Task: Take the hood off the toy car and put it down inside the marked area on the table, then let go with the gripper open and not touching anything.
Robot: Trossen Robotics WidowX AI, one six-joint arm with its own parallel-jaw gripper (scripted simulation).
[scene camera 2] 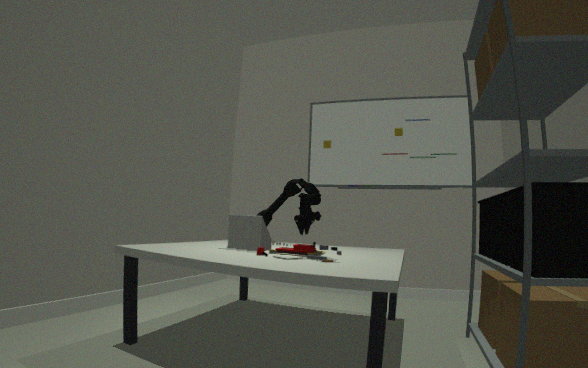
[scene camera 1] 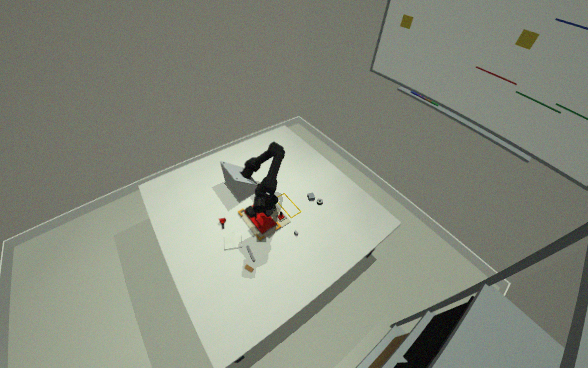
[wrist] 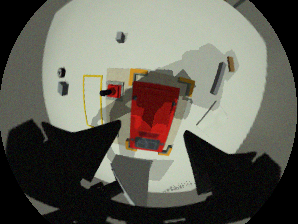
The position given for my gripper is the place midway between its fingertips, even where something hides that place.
Observation:
My gripper (wrist: 153, 128) is open, with nothing in its grasp. I also see a red hood (wrist: 153, 105).

